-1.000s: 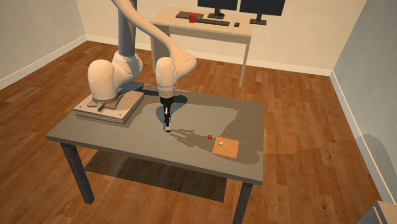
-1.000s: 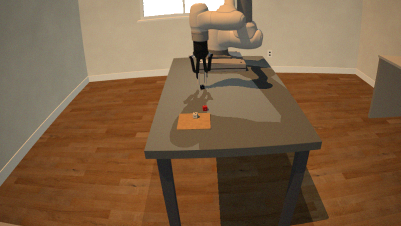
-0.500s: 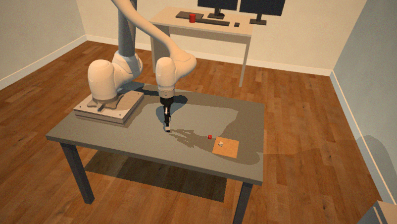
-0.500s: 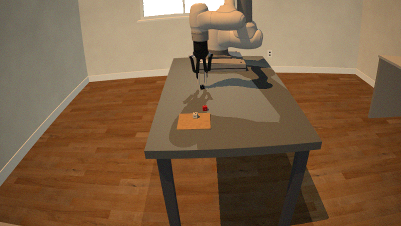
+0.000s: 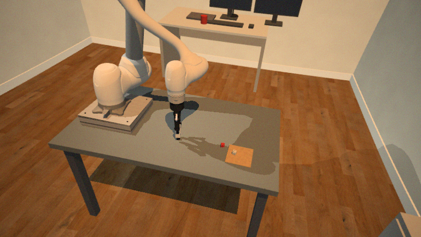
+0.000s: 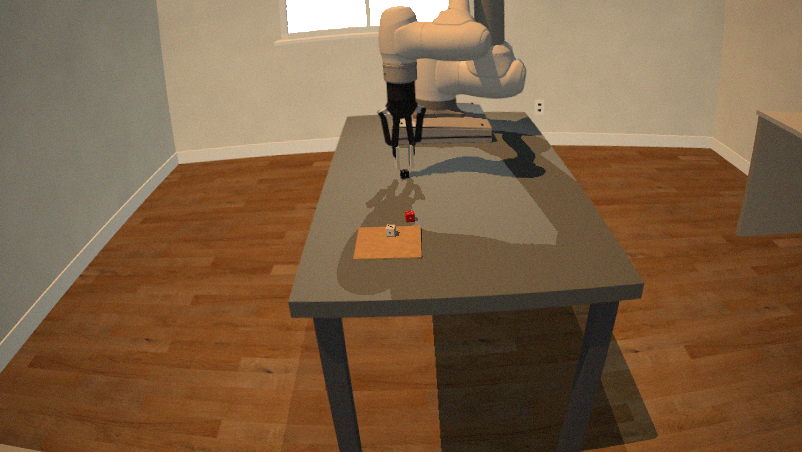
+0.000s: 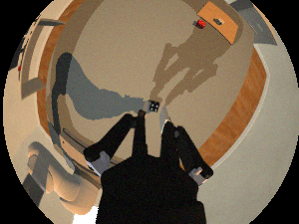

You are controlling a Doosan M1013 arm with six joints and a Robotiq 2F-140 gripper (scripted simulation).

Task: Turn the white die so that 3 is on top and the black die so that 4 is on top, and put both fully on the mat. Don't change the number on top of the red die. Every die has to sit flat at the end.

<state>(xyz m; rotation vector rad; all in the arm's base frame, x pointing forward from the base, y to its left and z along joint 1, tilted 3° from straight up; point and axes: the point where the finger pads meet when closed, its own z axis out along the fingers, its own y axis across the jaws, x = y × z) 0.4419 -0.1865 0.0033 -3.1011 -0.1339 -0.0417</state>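
The black die is 50 mm below my hand. From my hand the other things lie so: white die 330 mm ahead, 90 mm to the right, 50 mm below; then orange mat 360 mm ahead, 100 mm to the right, 60 mm below; then red die 260 mm ahead, 50 mm below, 40 mm to the right.
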